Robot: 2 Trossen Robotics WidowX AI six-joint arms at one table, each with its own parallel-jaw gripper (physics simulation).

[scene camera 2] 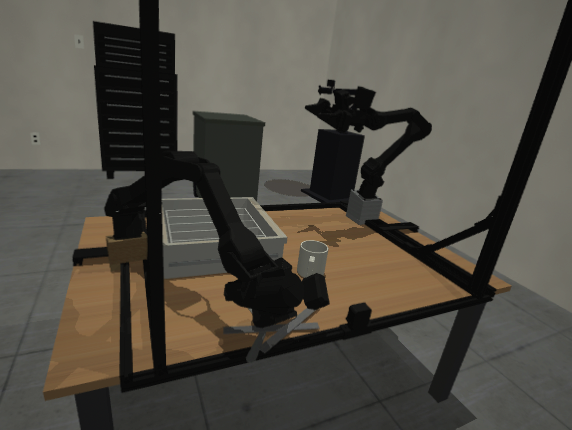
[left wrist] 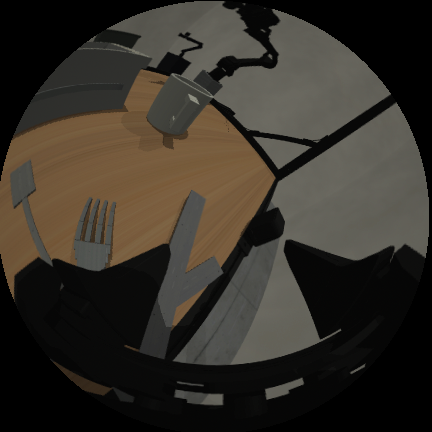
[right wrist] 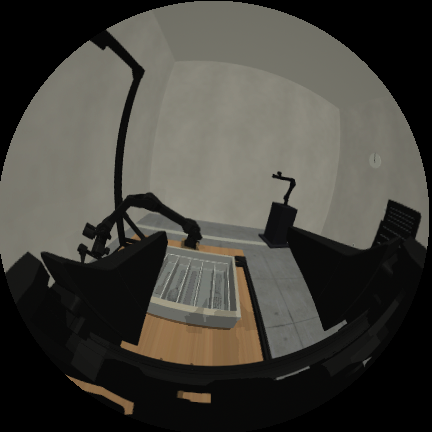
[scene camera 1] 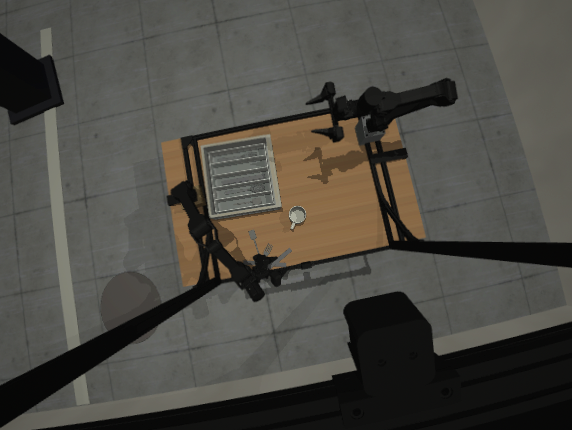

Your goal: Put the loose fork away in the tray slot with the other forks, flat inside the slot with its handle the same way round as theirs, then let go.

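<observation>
The loose fork [left wrist: 93, 252] [scene camera 1: 268, 248] lies on the table with its tines toward the tray side; its handle is hidden by my left gripper [left wrist: 227, 244] [scene camera 1: 274, 269]. That gripper is open and empty, low near the table's front edge, with one finger over the fork's neck in the left wrist view. The slotted tray [scene camera 1: 276, 185] [scene camera 2: 195, 257] [right wrist: 215, 317] stands at the table's left back. Cutlery shows dimly in its slots; I cannot tell which slot holds the forks. My right gripper [scene camera 1: 310, 117] [right wrist: 228, 235] is open and empty, high above the table's back right.
A knife-like flat piece [left wrist: 185, 235] [scene camera 1: 281, 257] crosses another flat piece [left wrist: 200, 280] right of the fork. A thin-stemmed piece with a flat end [left wrist: 22, 182] [scene camera 1: 252, 234] lies left of it. A mug [scene camera 1: 297, 215] [scene camera 2: 313, 260] [left wrist: 177, 105] stands between these and the right side.
</observation>
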